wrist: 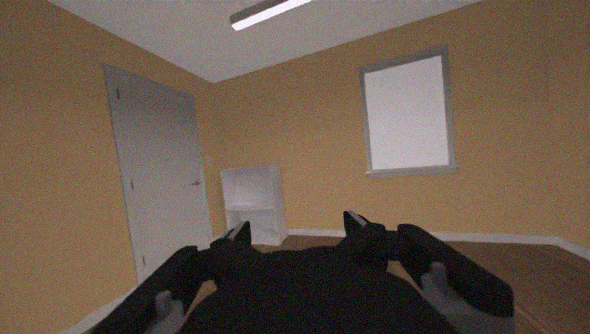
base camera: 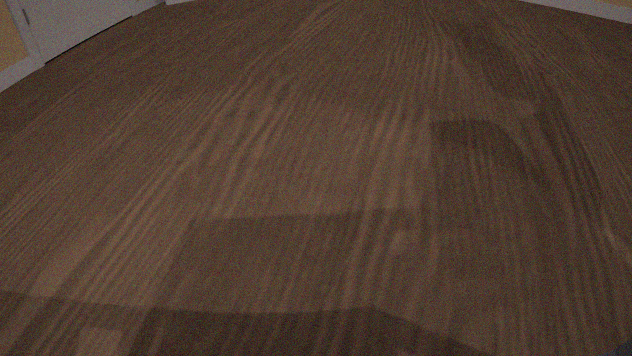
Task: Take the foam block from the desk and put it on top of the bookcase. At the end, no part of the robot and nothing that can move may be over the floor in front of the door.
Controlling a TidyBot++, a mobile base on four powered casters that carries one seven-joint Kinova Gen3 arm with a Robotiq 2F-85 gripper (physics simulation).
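Frame: origin at the arm's base, x left, y back, z up, level; metres.
Seen in the pictures: gripper, between the fingertips: (wrist: 297, 226).
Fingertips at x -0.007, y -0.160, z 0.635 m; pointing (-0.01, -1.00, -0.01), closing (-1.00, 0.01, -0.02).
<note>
A point is followed by its place in that frame.
A white bookcase (wrist: 278, 205) @[x 0.212, y -2.311, z 0.102 m] stands in the wrist view left of centre, against the far wall near the corner beside the door. A grey-white door (wrist: 162, 175) @[x 1.393, y -1.932, z 0.679 m] (base camera: 80, 22) @[x 1.379, y -1.973, z -0.271 m] is in the left wall; its lower part shows at the top left of the base camera view. My gripper (wrist: 297, 226) @[x -0.007, y -0.160, z 0.635 m] is open, with nothing seen between its fingertips. It points across the room, and the bookcase is far beyond it, behind the left finger. The foam block and the desk do not show in either view.
The wooden floor (base camera: 300, 165) @[x 0.028, y -0.548, z -0.397 m] stretches ahead of the base, with shadows across it. White baseboards (wrist: 315, 233) @[x -0.249, y -2.361, z -0.363 m] run along the walls. A window (wrist: 407, 115) @[x -1.393, y -1.953, z 1.048 m] is in the far wall, right of the bookcase. A ceiling lamp (wrist: 270, 14) @[x 0.013, y -1.215, z 1.681 m] hangs above.
</note>
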